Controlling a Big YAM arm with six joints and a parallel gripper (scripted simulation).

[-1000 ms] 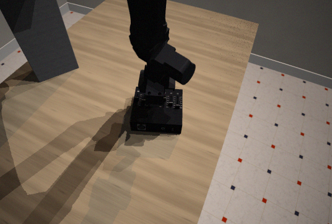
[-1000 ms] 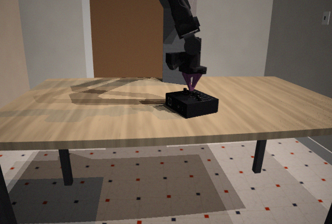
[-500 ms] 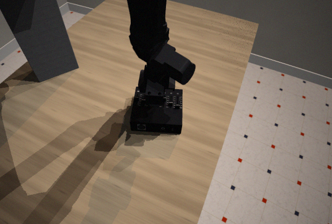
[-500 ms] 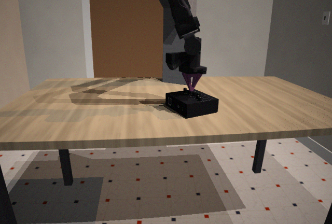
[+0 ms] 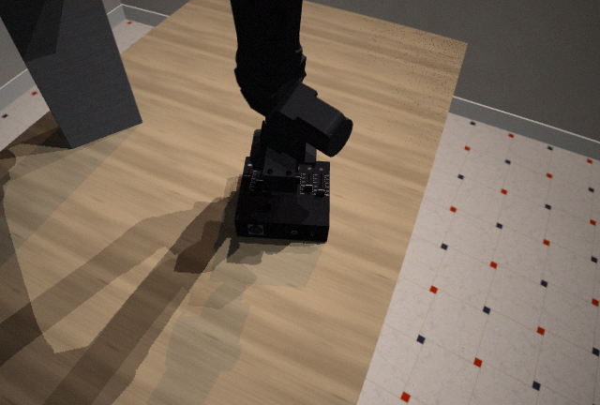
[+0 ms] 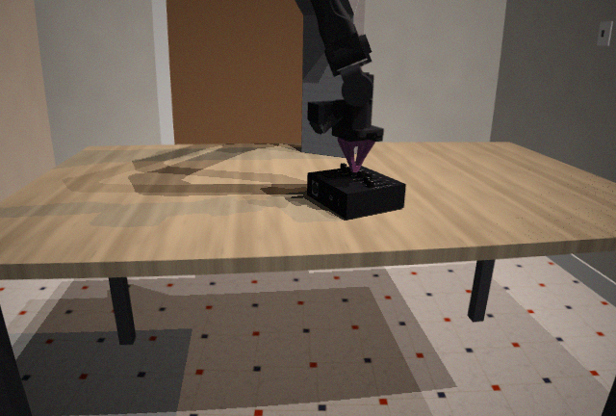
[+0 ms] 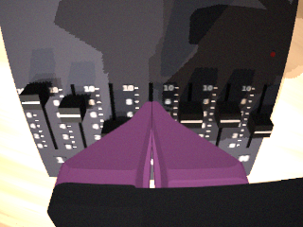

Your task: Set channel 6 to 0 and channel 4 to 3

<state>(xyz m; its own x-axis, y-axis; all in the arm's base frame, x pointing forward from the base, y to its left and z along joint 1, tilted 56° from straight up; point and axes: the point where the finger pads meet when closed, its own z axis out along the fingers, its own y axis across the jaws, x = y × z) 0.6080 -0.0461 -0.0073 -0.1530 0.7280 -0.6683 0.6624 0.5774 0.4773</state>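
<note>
The channel 4 cap is 1 cm to the left of my hand and 1 cm below it. Also, from my hand: channel 5 cap 2 cm behind, 1 cm below; then channel 6 cap 4 cm behind, 1 cm below; then channel 3 cap 2 cm ahead, 2 cm to the left, 1 cm below.
</note>
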